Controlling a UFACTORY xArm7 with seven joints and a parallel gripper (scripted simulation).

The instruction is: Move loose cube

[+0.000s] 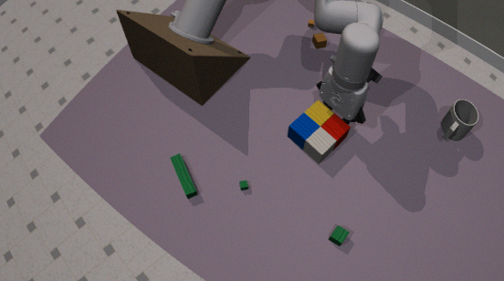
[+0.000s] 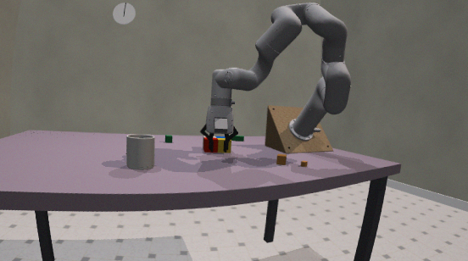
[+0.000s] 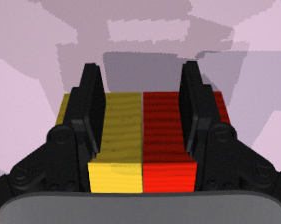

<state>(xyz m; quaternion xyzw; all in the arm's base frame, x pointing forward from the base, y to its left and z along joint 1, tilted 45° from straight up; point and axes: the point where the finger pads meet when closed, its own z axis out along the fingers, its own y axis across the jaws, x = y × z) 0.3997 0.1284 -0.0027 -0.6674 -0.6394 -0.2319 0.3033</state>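
The red cube lies 4 cm to the right of my hand and 2 cm ahead of it. Also, from my hand: green bar (35 cm to the right, 16 cm behind, 1 cm below); then white cube (9 cm to the right, 2 cm ahead).
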